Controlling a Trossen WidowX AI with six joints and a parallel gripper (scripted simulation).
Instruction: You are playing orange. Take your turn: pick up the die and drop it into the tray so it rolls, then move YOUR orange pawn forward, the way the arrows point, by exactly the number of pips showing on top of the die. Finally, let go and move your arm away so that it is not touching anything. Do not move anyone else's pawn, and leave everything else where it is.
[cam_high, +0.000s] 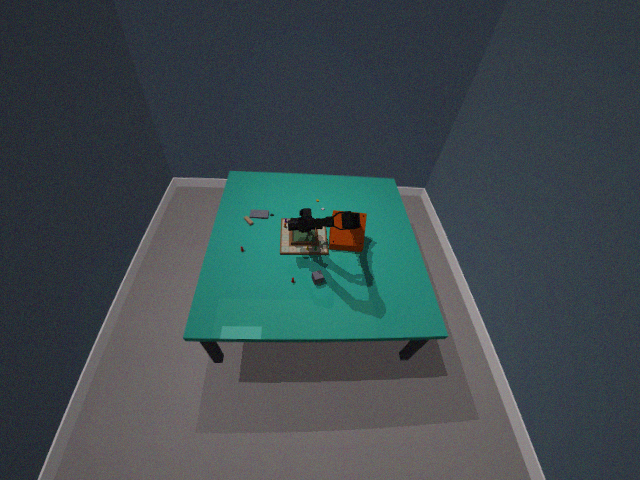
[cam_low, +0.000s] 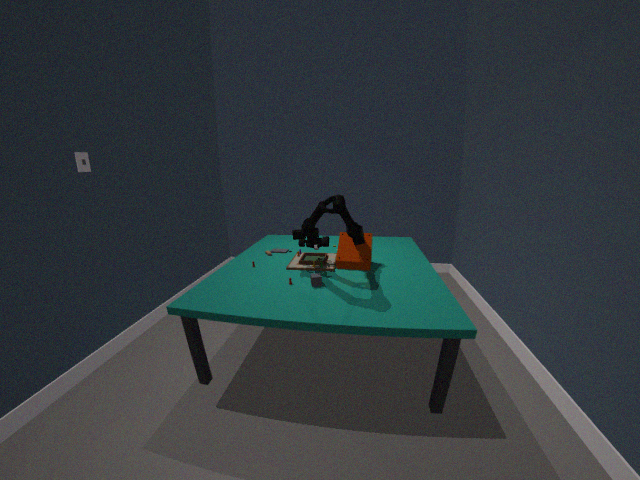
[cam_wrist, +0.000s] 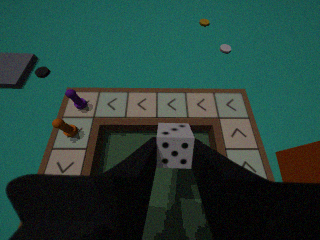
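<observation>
My gripper tip is right at the grey die. From my gripper tip the other things lie so: dark green tray: 8 cm below, 3 cm to the left, 2 cm ahead; orange pawn: 12 cm ahead, 6 cm below, 5 cm to the right; yellow pawn: 14 cm to the left, 6 cm below, 1 cm ahead.
</observation>
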